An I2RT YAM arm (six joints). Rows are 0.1 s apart.
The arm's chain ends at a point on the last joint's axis. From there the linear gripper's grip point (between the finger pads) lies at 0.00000 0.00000 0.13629 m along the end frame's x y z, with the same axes.
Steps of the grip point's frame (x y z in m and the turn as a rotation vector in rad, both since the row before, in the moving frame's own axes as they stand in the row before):
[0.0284 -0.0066 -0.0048 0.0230 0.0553 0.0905]
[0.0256 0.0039 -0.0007 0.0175 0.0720 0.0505]
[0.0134 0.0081 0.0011 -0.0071 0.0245 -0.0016]
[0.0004 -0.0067 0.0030 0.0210 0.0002 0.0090]
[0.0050 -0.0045 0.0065 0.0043 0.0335 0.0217]
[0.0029 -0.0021 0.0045 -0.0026 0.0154 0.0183]
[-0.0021 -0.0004 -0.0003 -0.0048 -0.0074 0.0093]
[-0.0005 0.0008 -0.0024 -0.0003 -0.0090 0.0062]
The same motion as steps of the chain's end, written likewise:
[0.0207 -0.0038 -0.0046 0.0230 0.0553 0.0905]
[0.0157 0.0060 -0.0003 0.0175 0.0720 0.0505]
[0.0101 0.0071 0.0011 -0.0071 0.0245 -0.0016]
[0.0004 -0.0038 0.0030 0.0210 0.0002 0.0090]
[0.0004 -0.0040 0.0066 0.0043 0.0335 0.0217]
[0.0008 -0.0025 0.0045 -0.0026 0.0154 0.0183]
[-0.0011 -0.0010 -0.0003 -0.0048 -0.0074 0.0093]
[0.0007 0.0008 -0.0024 -0.0003 -0.0090 0.0062]

